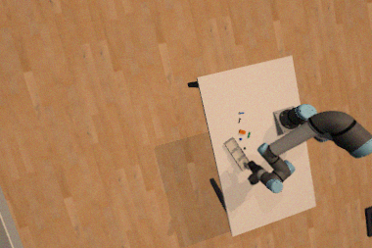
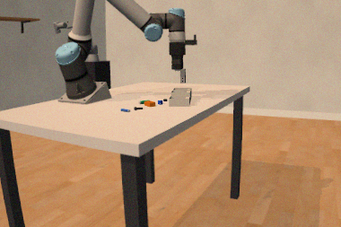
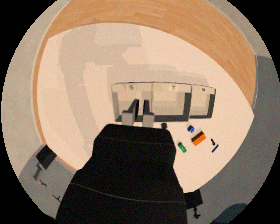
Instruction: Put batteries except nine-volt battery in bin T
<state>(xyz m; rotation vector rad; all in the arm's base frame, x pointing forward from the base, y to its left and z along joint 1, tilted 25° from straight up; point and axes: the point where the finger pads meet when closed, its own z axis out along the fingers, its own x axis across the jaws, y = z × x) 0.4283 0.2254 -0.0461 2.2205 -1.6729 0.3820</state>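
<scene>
Right now the green piece is 11 cm behind my hand, 18 cm to the right of it and 9 cm below it. The rest, counted from my hand: grey bin 2 cm ahead, 6 cm to the right, 7 cm below; then orange block 6 cm behind, 21 cm to the right, 9 cm below; then black screw 6 cm behind, 31 cm to the right, 9 cm below.
</scene>
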